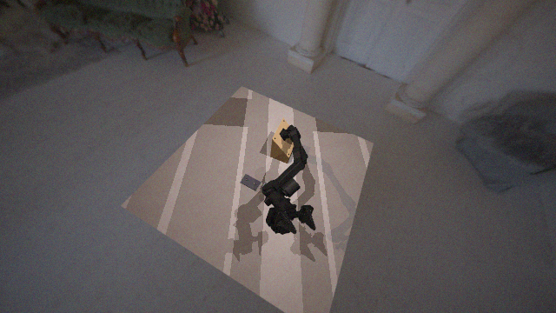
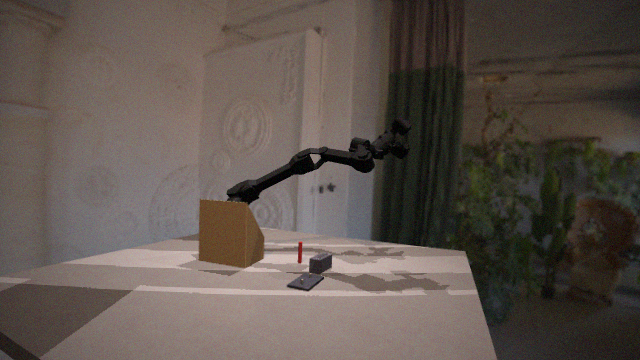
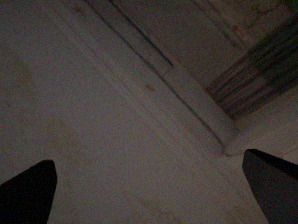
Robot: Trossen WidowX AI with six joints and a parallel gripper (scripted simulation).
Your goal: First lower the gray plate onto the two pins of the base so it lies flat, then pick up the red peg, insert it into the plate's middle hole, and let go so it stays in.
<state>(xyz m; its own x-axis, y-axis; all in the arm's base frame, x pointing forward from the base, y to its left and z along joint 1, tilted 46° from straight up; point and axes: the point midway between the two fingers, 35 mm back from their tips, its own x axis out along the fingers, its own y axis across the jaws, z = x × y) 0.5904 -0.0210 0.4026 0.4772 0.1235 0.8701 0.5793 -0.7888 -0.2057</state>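
Right now the gray plate is 50 cm below my gripper tip, 24 cm behind it and 23 cm to the right of it. The rest, counted from my gripper tip: red peg (50 cm below, 34 cm behind, 19 cm to the right); base (53 cm below, 37 cm to the right, 23 cm behind).
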